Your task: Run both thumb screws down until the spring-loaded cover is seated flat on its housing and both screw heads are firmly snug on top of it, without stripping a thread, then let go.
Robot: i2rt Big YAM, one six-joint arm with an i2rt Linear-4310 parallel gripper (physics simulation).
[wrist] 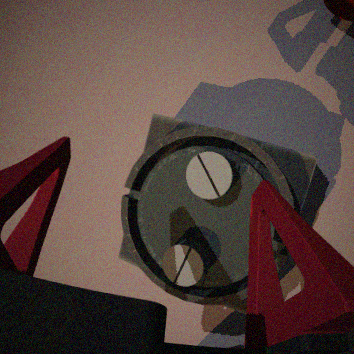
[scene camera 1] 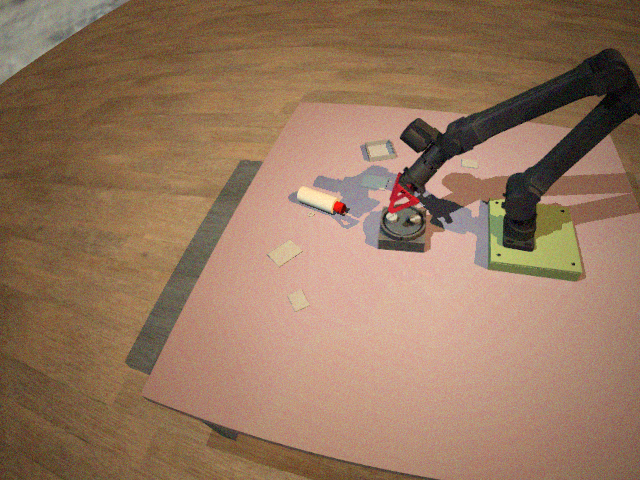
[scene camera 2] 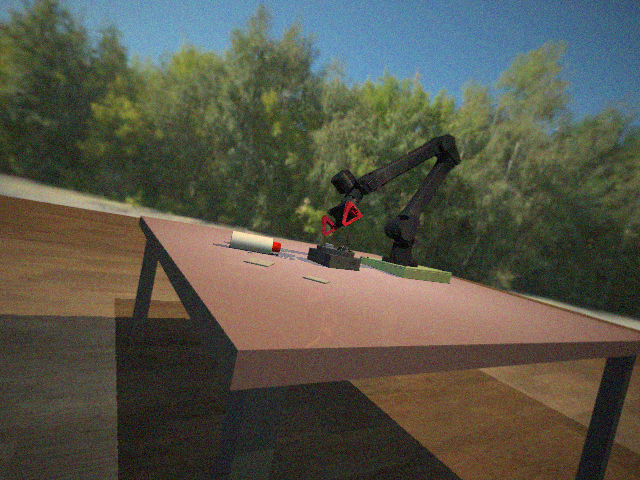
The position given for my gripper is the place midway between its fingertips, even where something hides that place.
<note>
A white tube with red cap [scene camera 1: 322,201] rests on the table. Also in view: my gripper [scene camera 1: 390,206].
The white tube with red cap is seen too in scene camera 2 [scene camera 2: 239,240]. My gripper also shows in the wrist view [wrist: 166,167] and in scene camera 2 [scene camera 2: 333,230].
</note>
